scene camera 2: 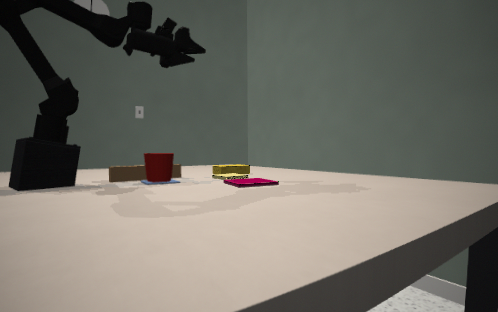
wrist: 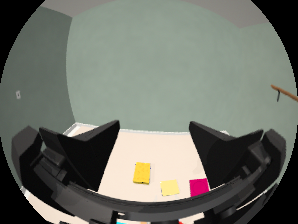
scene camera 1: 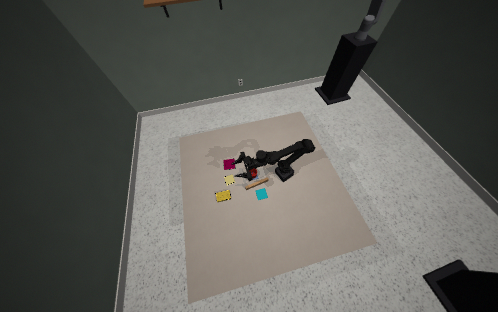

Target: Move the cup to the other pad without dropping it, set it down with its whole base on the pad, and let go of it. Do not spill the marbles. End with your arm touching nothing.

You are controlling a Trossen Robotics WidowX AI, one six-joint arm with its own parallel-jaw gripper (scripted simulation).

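Observation:
A red cup is there in the pictures, and so is my gripper. The wrist view shows my gripper as well.

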